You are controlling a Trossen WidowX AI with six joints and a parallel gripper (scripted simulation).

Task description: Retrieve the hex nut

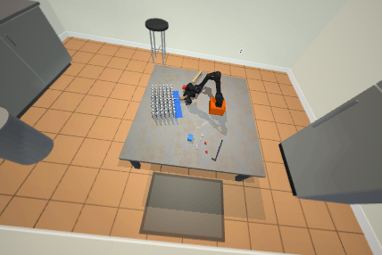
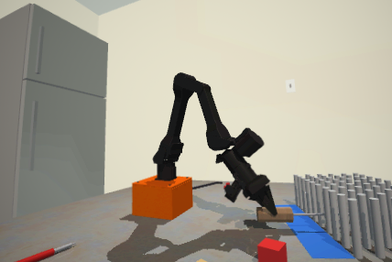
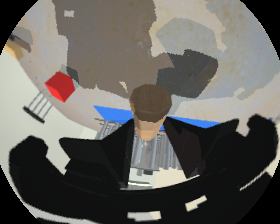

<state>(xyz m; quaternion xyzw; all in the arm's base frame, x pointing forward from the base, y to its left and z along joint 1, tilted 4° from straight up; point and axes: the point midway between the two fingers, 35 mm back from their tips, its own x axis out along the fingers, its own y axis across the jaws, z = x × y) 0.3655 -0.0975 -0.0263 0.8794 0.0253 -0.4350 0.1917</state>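
Right now my gripper tip is 7 cm short of the blue taped strip, 6 cm to the right of it and 4 cm above it. The rest, counted from my gripper tip: hex nut (23 cm ahead, 5 cm to the left, 3 cm below); red cube (19 cm to the right, 2 cm below); wooden-handled tool (10 cm ahead, 2 cm to the left, 1 cm below).
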